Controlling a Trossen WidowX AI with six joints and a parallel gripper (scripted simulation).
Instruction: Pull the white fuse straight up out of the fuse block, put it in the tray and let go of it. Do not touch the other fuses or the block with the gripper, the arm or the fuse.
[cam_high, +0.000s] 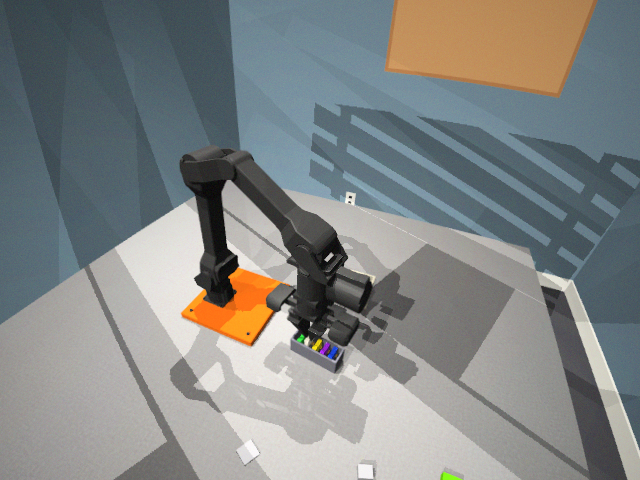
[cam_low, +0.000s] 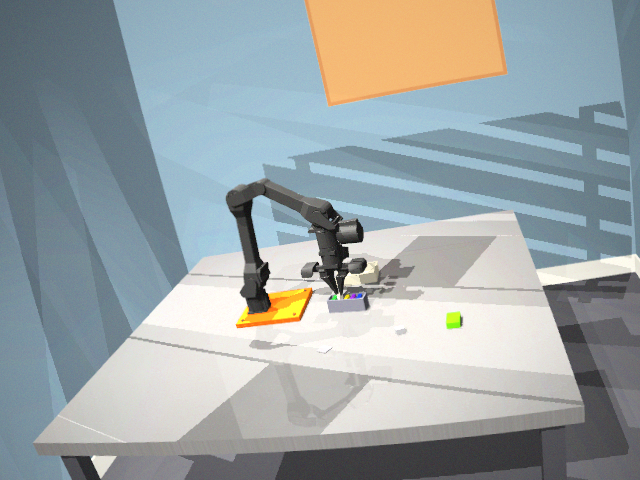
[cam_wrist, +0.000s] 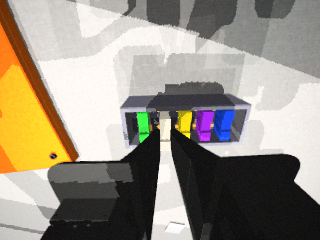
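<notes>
The green fuse is 20 mm below my gripper tip and 20 mm behind it. Round my gripper tip: cream tray: 220 mm to the left, 40 mm below, 10 mm ahead; then white fuse: 10 mm below; then yellow fuse: 20 mm below, 20 mm ahead.
</notes>
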